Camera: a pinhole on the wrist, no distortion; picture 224 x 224 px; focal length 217.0 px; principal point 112.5 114.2 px. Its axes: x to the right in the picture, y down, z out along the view. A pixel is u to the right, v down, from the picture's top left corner.
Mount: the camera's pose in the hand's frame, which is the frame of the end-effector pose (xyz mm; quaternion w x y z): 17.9 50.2 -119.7 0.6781 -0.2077 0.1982 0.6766
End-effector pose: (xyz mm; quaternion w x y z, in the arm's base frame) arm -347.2 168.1 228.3 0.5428 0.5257 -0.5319 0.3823
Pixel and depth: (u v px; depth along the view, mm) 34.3 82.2 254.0
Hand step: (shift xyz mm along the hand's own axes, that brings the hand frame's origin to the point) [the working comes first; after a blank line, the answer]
In the camera's frame: -91.5 -37.5 254.0

51.7 113.5 143.3
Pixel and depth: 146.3 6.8 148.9
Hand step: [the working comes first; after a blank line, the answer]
In the camera's frame: 23.2 -73.7 148.9

89.9 151.6 -7.1
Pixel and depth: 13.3 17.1 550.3
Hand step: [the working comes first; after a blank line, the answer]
In the camera's frame: -251.6 -246.2 550.3

255.9 143.1 481.5
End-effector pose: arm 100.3 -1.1 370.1 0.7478 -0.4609 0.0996 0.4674
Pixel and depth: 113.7 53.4 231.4
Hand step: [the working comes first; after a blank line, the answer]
In the camera's frame: 1.3 -64.8 231.4

79.9 178.6 73.7
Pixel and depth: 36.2 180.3 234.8
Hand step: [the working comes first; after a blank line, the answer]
In the camera's frame: -82.6 71.5 234.8

-57.0 110.2 120.8
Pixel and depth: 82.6 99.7 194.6
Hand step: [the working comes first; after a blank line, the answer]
In the camera's frame: -26.8 -13.0 194.6

28.4 134.8 57.7
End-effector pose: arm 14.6 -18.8 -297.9 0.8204 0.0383 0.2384 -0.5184
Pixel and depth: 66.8 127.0 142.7
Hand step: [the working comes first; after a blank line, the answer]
In the camera's frame: -30.1 8.4 142.7

7.6 103.5 15.9
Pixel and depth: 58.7 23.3 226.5
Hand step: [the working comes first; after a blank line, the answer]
In the camera's frame: -56.2 -94.9 226.5

109.7 128.0 101.6
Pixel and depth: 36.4 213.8 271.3
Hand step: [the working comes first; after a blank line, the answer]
In the camera's frame: -95.1 124.5 271.3

-110.5 119.7 157.5
